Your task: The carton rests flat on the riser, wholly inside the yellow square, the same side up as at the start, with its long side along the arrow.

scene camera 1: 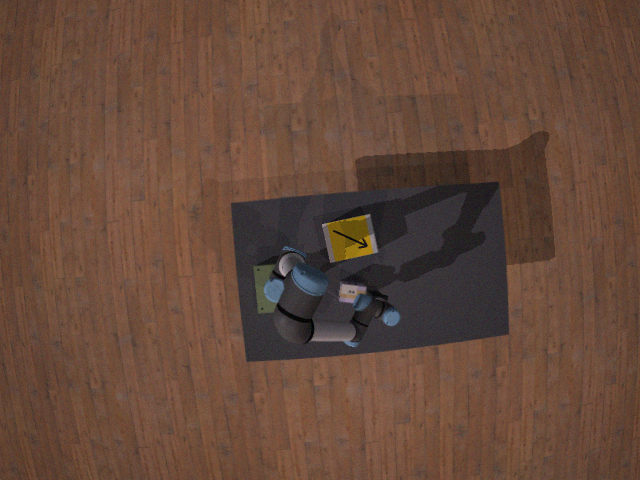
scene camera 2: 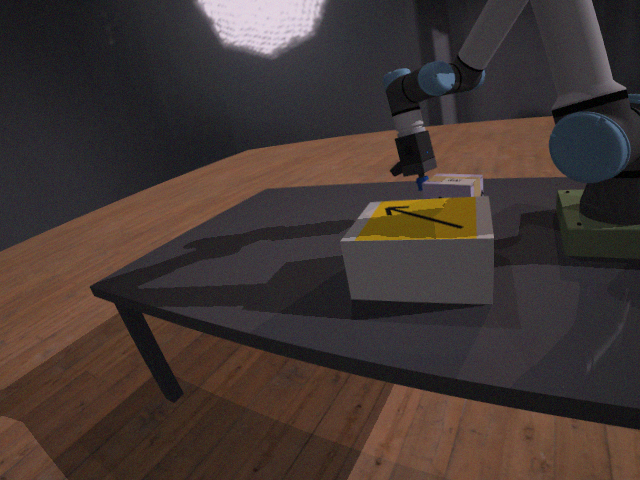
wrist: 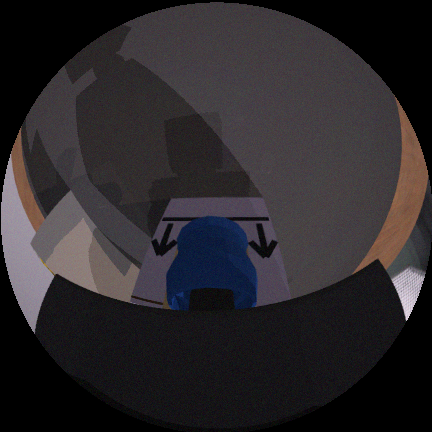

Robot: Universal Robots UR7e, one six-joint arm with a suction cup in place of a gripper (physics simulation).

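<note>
The small pale carton (scene camera 1: 350, 291) (scene camera 2: 453, 187) (wrist: 217, 207) lies flat on the dark table, just beyond the riser as scene camera 2 sees it. Its top shows black arrows in the wrist view. The white riser (scene camera 2: 418, 271) (scene camera 1: 326, 240) carries the yellow square (scene camera 1: 347, 252) (scene camera 2: 385, 230) with a black arrow, and nothing lies on it. My blue suction cup (scene camera 2: 419, 182) (wrist: 212, 257) hangs just over the carton's top near one edge, with suction off and nothing held. In scene camera 1 the wrist hides the cup.
The dark table (scene camera 1: 451, 295) (scene camera 2: 270, 248) stands on a wooden floor. A green pad (scene camera 1: 262, 290) lies by the arm's base at the table's left end. The arm's elbow and shoulder rise over that end.
</note>
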